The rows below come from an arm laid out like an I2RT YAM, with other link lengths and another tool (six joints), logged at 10 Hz.
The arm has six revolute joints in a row. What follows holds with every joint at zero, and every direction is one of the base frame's.
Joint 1 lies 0.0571 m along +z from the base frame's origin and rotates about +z.
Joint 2 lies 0.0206 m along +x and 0.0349 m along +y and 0.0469 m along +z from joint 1 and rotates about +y.
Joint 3 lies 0.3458 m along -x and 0.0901 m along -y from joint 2 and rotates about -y.
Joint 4 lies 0.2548 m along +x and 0.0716 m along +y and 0.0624 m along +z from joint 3 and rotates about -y.
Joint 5 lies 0.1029 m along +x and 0.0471 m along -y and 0.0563 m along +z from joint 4 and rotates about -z.
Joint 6 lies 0.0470 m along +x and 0.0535 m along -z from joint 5 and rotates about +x.
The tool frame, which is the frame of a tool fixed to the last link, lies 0.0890 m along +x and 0.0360 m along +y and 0.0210 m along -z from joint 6; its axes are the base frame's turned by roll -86.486, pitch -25.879 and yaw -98.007 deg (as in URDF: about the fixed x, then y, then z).
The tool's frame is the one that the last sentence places.
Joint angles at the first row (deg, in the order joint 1, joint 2, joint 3, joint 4, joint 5, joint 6):
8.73, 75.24, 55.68, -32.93, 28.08, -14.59
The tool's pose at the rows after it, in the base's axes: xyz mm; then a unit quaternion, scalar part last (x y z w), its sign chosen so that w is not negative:
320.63 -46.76 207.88 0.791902 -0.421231 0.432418 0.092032
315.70 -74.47 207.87 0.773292 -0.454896 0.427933 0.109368
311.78 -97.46 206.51 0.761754 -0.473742 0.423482 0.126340
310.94 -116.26 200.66 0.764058 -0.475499 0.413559 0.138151
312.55 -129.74 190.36 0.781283 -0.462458 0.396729 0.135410
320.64 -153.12 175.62 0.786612 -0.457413 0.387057 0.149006
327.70 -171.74 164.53 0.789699 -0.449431 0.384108 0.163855
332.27 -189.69 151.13 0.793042 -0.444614 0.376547 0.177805
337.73 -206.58 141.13 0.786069 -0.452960 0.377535 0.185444
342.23 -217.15 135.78 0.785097 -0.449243 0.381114 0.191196
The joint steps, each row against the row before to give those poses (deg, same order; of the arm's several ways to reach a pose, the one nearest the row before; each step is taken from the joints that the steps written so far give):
-4.81, 0.00, 0.00, 0.02, -0.03, -0.02
-5.07, 0.02, 0.00, 0.11, -0.22, -0.11
-4.15, 0.46, 0.00, 0.59, -0.19, -1.25
-3.63, 1.42, 0.00, 1.23, -1.31, -2.95
-3.28, 2.12, 0.00, 1.46, -3.46, -4.32
-3.54, 3.85, 0.00, 3.67, -1.07, -3.87
-2.23, 3.04, 0.00, 3.41, 0.00, -3.24
-2.14, 3.15, 0.00, 2.93, 0.00, -2.69
-1.99, 2.60, 0.00, 3.24, 0.00, -0.76
-1.05, 1.59, 0.00, 2.49, -0.06, -1.53

